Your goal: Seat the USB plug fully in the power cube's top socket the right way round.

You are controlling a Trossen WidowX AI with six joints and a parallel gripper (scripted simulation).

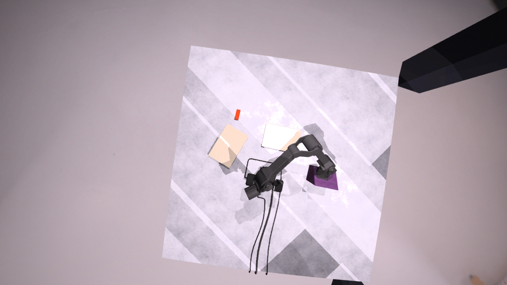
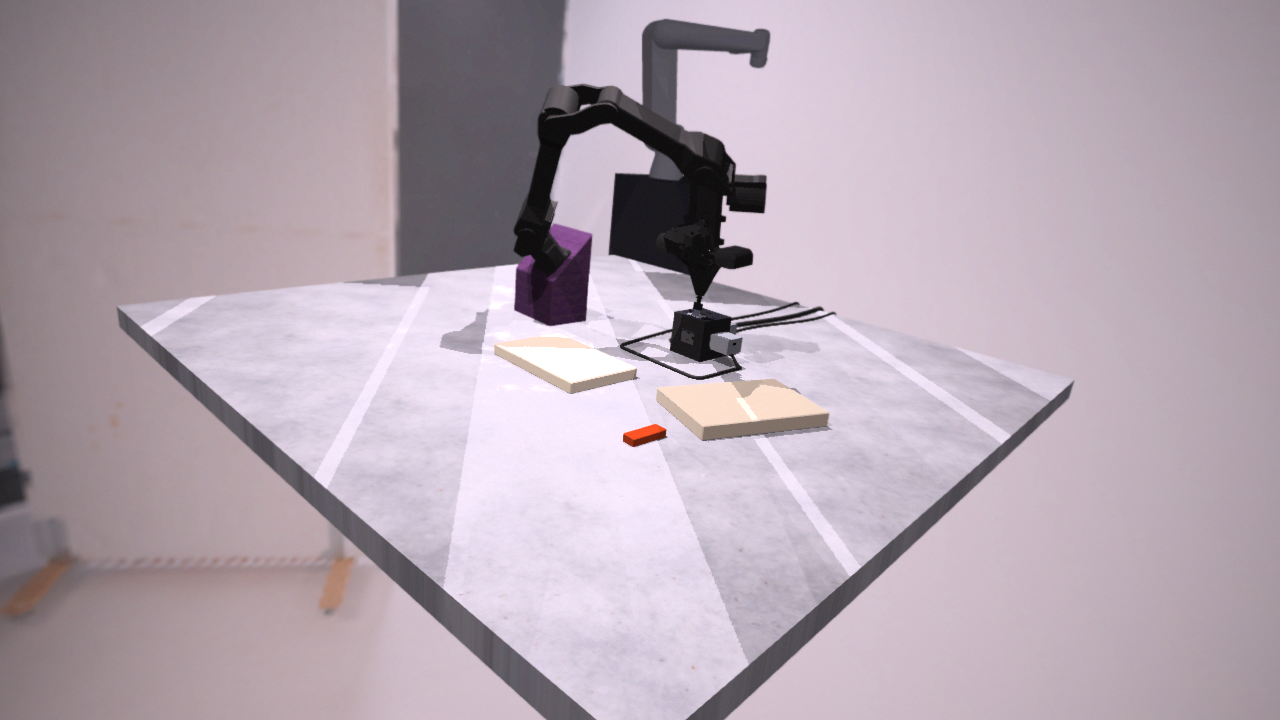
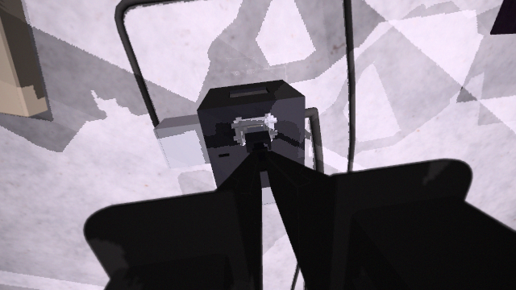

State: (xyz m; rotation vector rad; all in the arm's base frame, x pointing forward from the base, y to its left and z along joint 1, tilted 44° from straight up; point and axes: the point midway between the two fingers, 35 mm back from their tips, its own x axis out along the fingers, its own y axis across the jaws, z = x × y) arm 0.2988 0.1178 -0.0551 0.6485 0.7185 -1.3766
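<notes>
Now: gripper tip 2 cm above the dark USB plug. The rest, counted from my gripper tip: silver-rimmed socket: 4 cm below; then red block: 32 cm to the right, 24 cm ahead, 11 cm below.
</notes>
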